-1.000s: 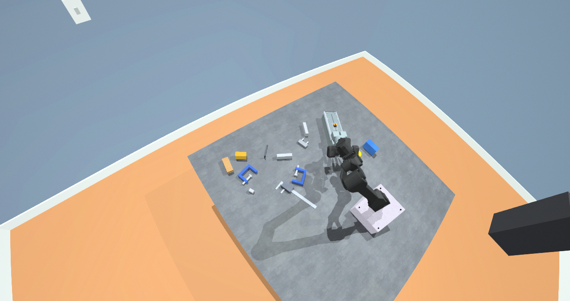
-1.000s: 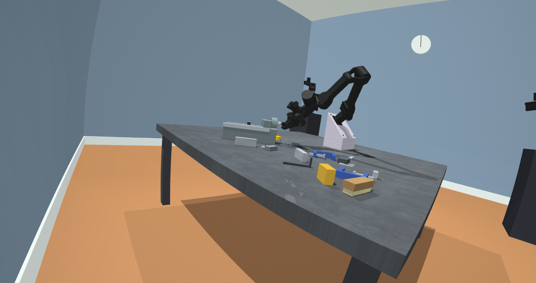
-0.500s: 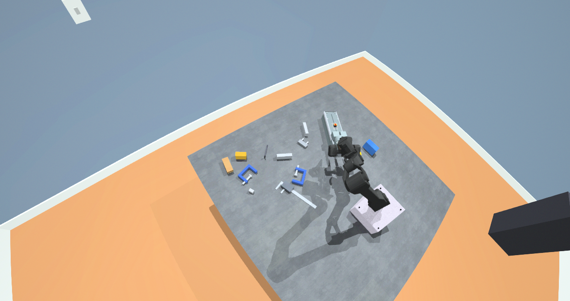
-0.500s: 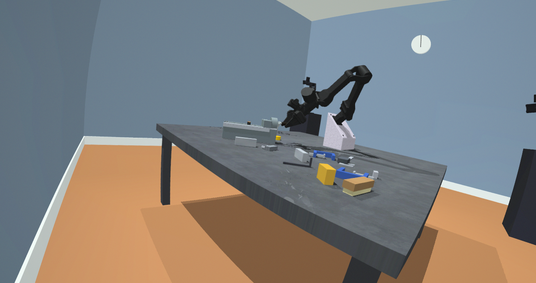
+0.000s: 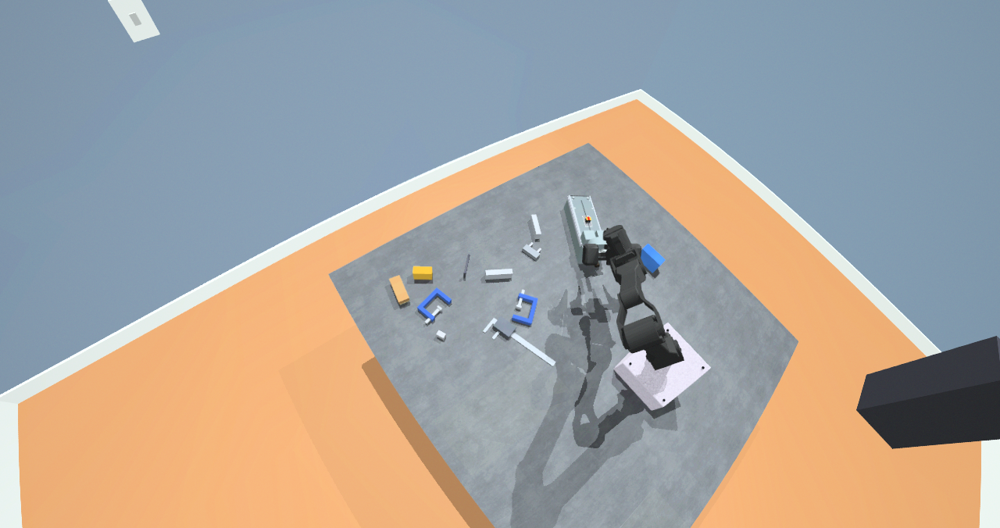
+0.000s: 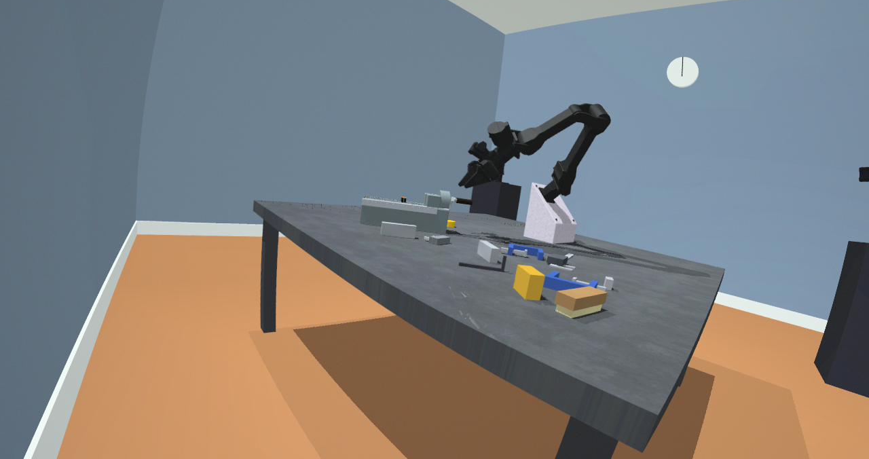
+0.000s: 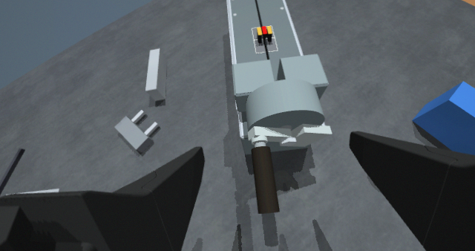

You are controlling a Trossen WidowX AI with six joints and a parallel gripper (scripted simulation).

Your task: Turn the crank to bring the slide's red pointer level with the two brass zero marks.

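My gripper tip is now 40 mm above the dark handle, 10 mm to the right of it and 10 mm past it. Round my gripper tip: red pointer (130 mm ahead, 110 mm to the right, 70 mm below); yellow round piece (140 mm below, 130 mm to the right, 90 mm behind); pronged grey block (180 mm ahead, 140 mm below, 110 mm to the left).
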